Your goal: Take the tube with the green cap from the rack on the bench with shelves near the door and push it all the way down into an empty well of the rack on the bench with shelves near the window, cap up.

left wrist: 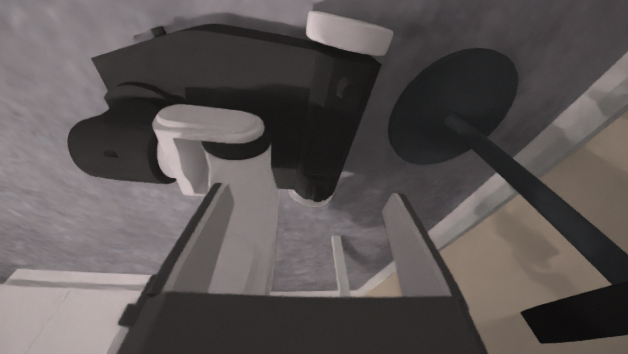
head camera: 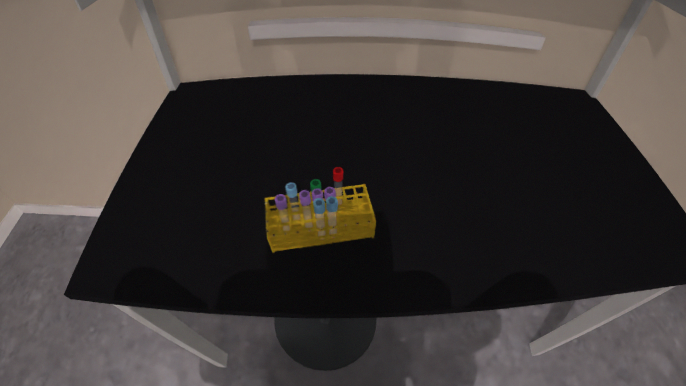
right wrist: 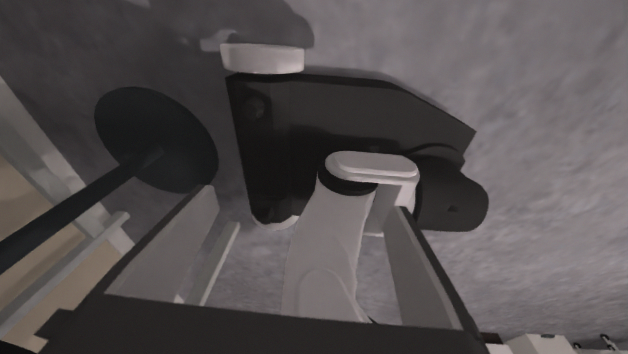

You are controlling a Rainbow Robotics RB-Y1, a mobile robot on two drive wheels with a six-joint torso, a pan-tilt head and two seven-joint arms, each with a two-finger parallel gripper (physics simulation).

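Frame: origin at the robot's base, x ahead, y left, z up, level; centimetres.
Seen in the pictures: left gripper, fingertip midpoint: (left wrist: 311, 198); right gripper, fingertip midpoint: (right wrist: 302, 206).
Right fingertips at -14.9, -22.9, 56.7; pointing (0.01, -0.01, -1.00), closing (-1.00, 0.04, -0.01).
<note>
A point is followed by its place in that frame, as x, y, z.
The green-capped tube (head camera: 315, 185) {40.4, 4.7, 103.3} stands cap up in the back row of a yellow rack (head camera: 350, 227) {37.6, -1.5, 94.5} on the black bench top (head camera: 450, 175) {53.8, -25.0, 91.4}, left of centre in the head view. A purple cap stands just in front of it and hides its body. My left gripper (left wrist: 311, 198) {-10.5, 21.0, 56.5} is open and empty, with the robot's own base and the floor behind its fingers. My right gripper (right wrist: 302, 206) {-14.9, -22.9, 56.7} is open and empty, also with the base and floor behind. Neither gripper shows in the head view. I cannot tell from the frames which of the two benches this is.
A red-capped tube (head camera: 338, 174) {43.0, 0.8, 103.3} stands to the right of the green one; several purple-capped and light-blue-capped tubes share the rack. A dark round stool base (head camera: 325, 342) {37.3, 7.3, 3.1} (left wrist: 452, 105) {45.2, 12.7, 3.0} (right wrist: 155, 140) {47.1, 3.5, 3.1} stands on the floor by the bench. A white rail (head camera: 395, 33) {94.2, -14.9, 107.8} runs along the wall.
</note>
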